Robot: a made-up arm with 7 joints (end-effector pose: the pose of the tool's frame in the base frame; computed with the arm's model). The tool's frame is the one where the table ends. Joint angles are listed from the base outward.
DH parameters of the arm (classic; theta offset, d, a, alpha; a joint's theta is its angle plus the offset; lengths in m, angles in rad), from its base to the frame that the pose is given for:
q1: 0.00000 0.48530 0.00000 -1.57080
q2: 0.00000 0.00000 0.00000 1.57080
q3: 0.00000 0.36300 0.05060 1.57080
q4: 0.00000 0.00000 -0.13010 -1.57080
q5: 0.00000 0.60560 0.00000 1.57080
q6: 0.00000 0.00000 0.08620 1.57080
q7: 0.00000 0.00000 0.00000 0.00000
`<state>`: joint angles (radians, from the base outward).
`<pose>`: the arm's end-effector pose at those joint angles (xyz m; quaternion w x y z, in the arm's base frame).
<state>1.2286 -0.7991 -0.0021 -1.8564 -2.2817 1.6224 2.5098</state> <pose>0.1040 0.2974 1.2253 0.3704 -0.1968 0.4067 -0.8116</pose>
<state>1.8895 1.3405 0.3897 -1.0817 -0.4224 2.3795 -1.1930</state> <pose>-0.5129 0.8124 0.1914 0.0470 0.1699 -0.9843 0.0012</pose>
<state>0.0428 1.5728 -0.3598 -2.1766 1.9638 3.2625 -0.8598</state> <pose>0.1151 -0.2789 -0.0443 0.3591 0.7736 -0.5010 -0.1474</pose>
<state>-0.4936 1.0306 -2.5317 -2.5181 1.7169 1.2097 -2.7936</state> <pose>-0.4514 -0.1498 0.8051 0.5398 0.8099 -0.1042 0.2045</pose>
